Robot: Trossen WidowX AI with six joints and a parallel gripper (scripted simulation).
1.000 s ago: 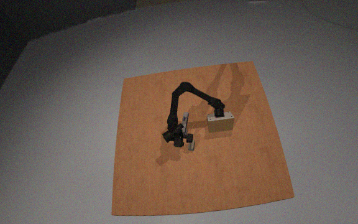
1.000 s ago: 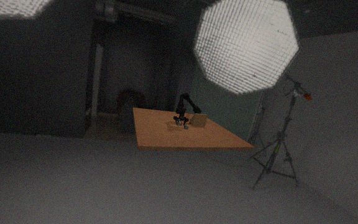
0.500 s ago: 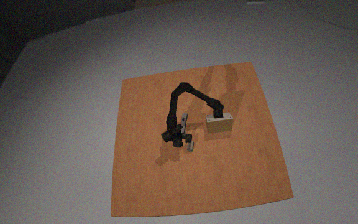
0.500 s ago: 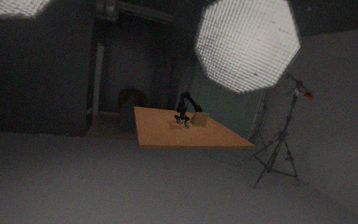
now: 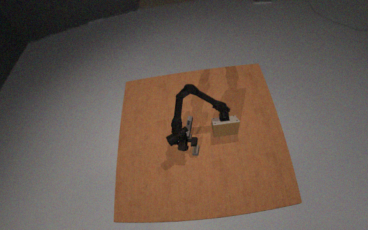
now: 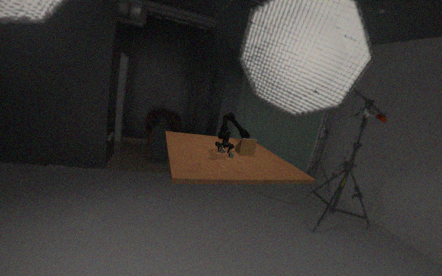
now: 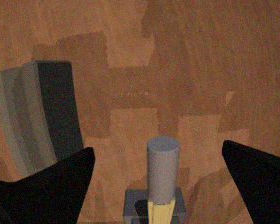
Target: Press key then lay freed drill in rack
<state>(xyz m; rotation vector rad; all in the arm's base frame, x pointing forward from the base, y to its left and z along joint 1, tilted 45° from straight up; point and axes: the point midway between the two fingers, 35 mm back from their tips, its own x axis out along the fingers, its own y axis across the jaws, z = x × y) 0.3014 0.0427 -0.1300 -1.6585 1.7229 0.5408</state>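
Now: gripper tip 40 mm to the left of the drill, 30 mm below it and 10 mm past it. Also, from my gripper tip: grey rack: 70 mm behind, 40 mm to the left; then holder block: 140 mm to the right, 30 mm behind, 20 mm above.
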